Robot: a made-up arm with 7 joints.
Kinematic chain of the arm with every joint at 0, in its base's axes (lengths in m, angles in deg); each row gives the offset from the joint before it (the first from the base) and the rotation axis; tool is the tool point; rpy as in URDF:
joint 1: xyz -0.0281 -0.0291 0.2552 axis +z
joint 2: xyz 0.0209 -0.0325 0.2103 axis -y
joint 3: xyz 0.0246 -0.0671 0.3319 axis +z
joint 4: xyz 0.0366 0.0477 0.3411 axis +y
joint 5: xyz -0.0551 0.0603 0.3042 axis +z
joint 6: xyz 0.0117 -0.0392 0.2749 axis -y
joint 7: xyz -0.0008 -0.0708 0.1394 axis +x
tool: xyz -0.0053 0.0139 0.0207 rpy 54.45 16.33 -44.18
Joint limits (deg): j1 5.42..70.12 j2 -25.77..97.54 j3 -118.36..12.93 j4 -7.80..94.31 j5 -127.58..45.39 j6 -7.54..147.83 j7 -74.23..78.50
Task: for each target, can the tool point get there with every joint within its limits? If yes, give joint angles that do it. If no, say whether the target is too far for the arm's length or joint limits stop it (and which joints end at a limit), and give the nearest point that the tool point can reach.
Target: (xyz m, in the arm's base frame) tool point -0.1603 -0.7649 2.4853
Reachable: no: too far | nearest point -0.1160 -0.5182 1.8331 | short by 0.699 m
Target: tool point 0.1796 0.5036 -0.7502
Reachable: no: joint limits stop it (at a limit: joint 1, joint 2, joint 4, joint 5, joint 6, joint 7) | nearest point 0.3362 0.8774 0.6302 | short by 1.439 m
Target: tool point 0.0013 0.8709 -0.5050
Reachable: no: joint limits stop it (at a limit: joint 1, joint 2, joint 3, joint 4, joint 5, joint 6, joint 7) | nearest point 0.1944 0.9039 0.6414 | short by 1.163 m
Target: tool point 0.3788 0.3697 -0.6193
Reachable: no: joint limits stop it (at a limit: joint 2, joint 4, joint 5, joint 6, joint 7) | nearest point 0.6697 0.6549 0.6302 | short by 1.314 m
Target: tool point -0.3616 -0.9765 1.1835
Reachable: yes | joints 60.64 65.48 -27.58 41.73 -16.41 106.27 62.20
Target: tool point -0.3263 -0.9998 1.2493
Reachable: yes | joints 63.04 63.32 -78.34 28.54 -63.75 95.30 12.88
